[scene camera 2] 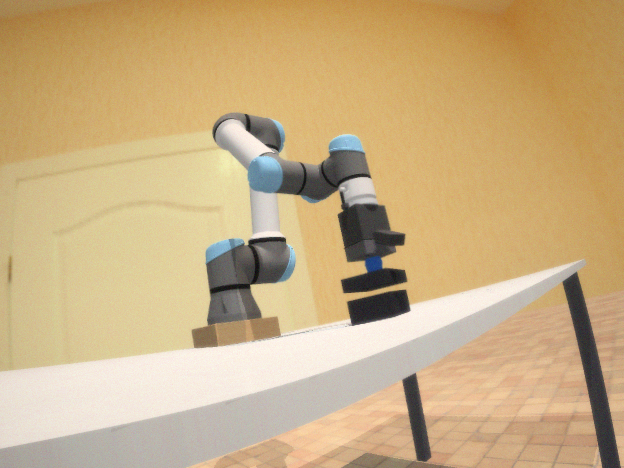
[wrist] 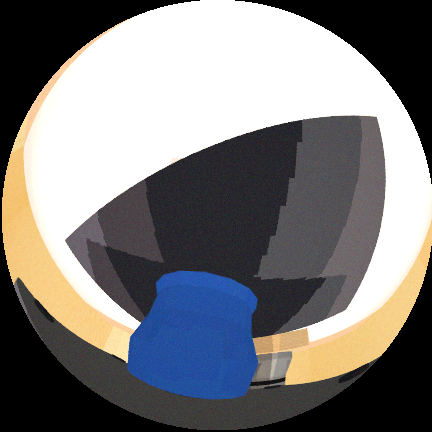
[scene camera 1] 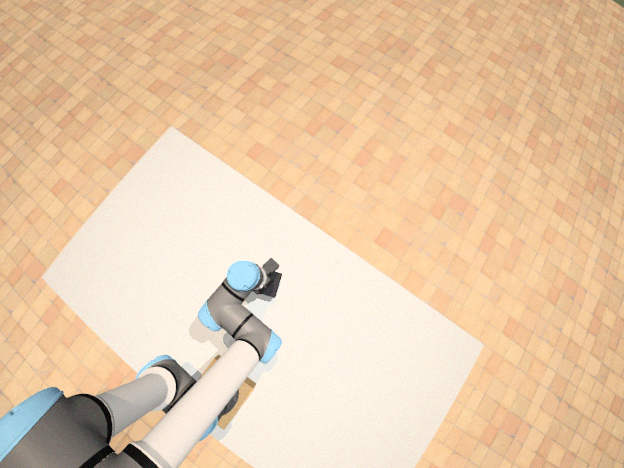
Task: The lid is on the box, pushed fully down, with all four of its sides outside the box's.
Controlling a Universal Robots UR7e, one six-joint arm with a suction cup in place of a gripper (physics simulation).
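Places are measured from the arm's base along level axes (x ahead, y right, z down), in centimetres.
Pixels of known places: hand at its tool point: (wrist: 209,276); arm's base at its link origin: (scene camera 2: 235,322) (wrist: 264,356).
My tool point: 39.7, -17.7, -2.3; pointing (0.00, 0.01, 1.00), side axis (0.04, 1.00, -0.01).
For each thing: its top centre in the pictures, then the offset to it from my tool point, as dx, dy, dz. Level surfaces: height alone.
- black lid at its top centre: (wrist: 201,308) (scene camera 2: 374,274) (scene camera 1: 260,280) -0.4, -0.1, -1.3
- black box at its top centre: (scene camera 2: 378,295) -0.7, -0.1, +2.9
- white table at its surface level: dz +7.7
The black lid (scene camera 2: 373,281) (wrist: 220,200) hangs from my blue suction cup (scene camera 2: 373,263) (wrist: 200,330), which is pressed on its top. The black box (scene camera 2: 379,306) stands on the table straight below the lid. In scene camera 2 a narrow gap shows between the lid's lower edge and the box's rim, so they are apart. The lid looks about level with the box and roughly lined up over it. In scene camera 1 part of the dark lid (scene camera 1: 272,285) sticks out beside the wrist. In the wrist view the lid hides the box.
The white table (scene camera 1: 151,201) (scene camera 2: 252,377) carries the box and the arm's wooden base block (scene camera 2: 246,330) (scene camera 1: 244,397), which stands at the table's edge. The arm's links pass above the table between base and box. A yellow wall and a pale door are behind.
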